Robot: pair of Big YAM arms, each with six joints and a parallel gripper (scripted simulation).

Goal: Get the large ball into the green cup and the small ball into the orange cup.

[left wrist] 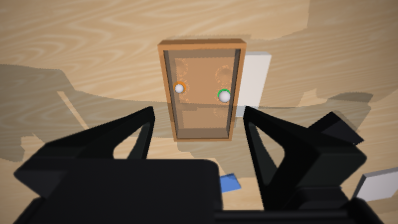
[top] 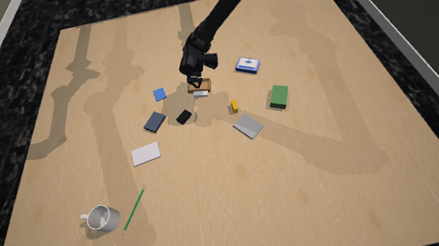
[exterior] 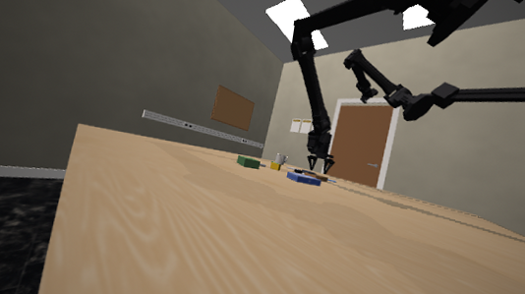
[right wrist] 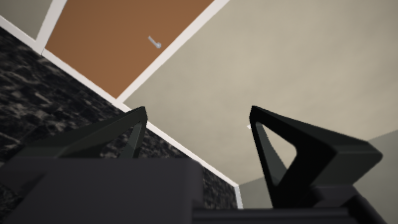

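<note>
My left gripper is now 4 cm above the covered wooden puzzle. From my left hand the other things lie so: black block: 15 cm ahead, 11 cm to the right, 4 cm below; then white block: 5 cm ahead, 4 cm below, 1 cm to the right; then yellow block: 18 cm ahead, 12 cm to the left, 3 cm below.
</note>
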